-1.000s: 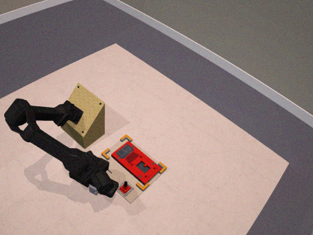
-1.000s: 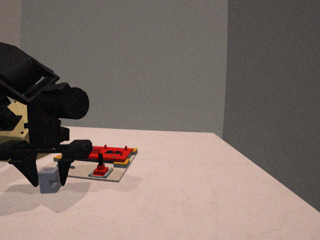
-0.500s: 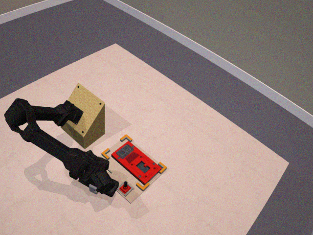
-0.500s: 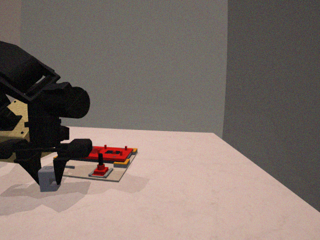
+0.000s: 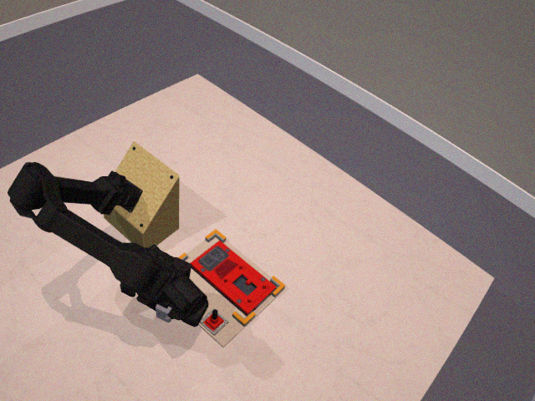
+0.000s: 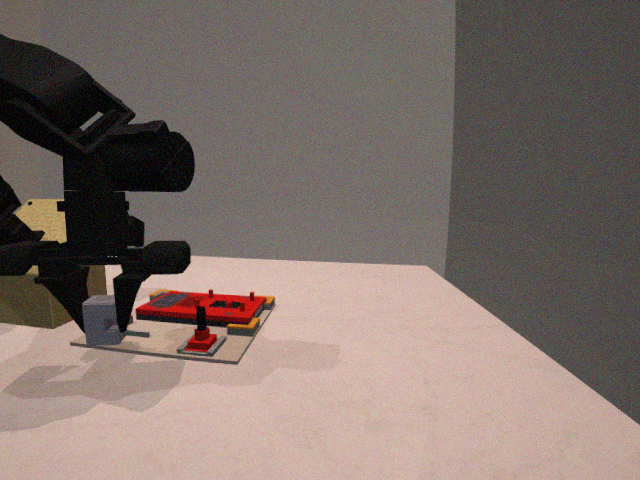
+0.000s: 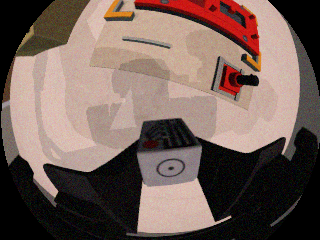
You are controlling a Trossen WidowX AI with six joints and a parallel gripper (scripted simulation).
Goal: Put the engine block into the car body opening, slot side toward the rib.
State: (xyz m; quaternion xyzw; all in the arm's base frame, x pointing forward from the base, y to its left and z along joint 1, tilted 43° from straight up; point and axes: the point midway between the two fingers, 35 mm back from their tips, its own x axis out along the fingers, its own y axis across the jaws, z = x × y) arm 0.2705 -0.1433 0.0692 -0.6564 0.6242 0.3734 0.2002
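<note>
My gripper tip is now 80 mm short of the black peg, 80 mm to the right of it and 20 mm above it. From my gripper tip the other things lie so: grey engine block (10 mm ahead, 10 mm above).
</note>
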